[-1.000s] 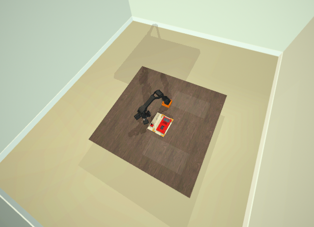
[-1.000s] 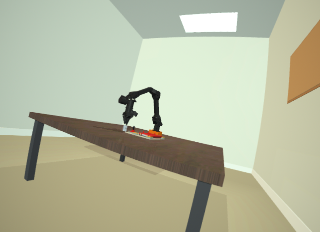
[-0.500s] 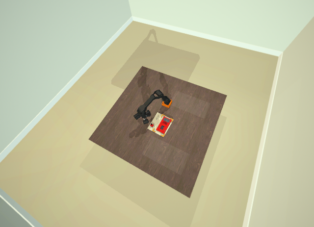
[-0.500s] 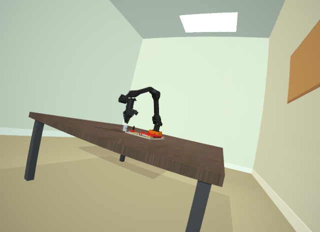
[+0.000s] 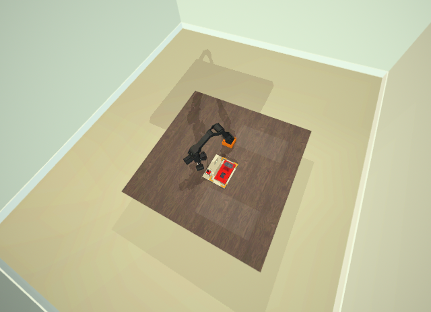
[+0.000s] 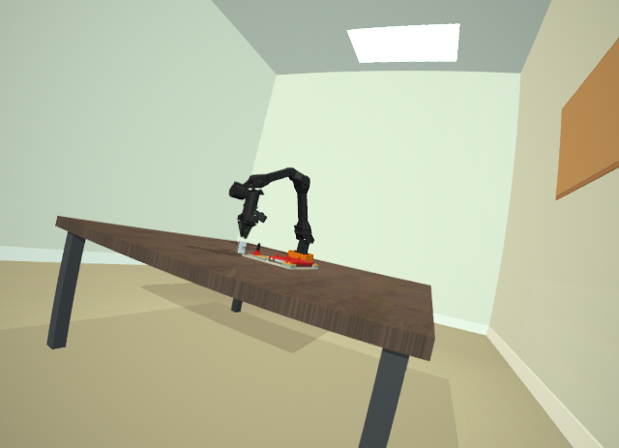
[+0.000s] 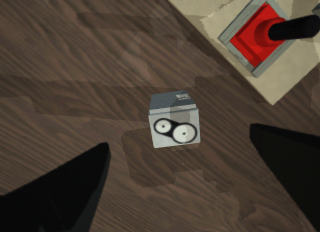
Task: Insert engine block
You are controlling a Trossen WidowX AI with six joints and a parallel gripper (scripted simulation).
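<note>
Now: the engine block 4 cm below my gripper tip and 1 cm to the left of it.
</note>
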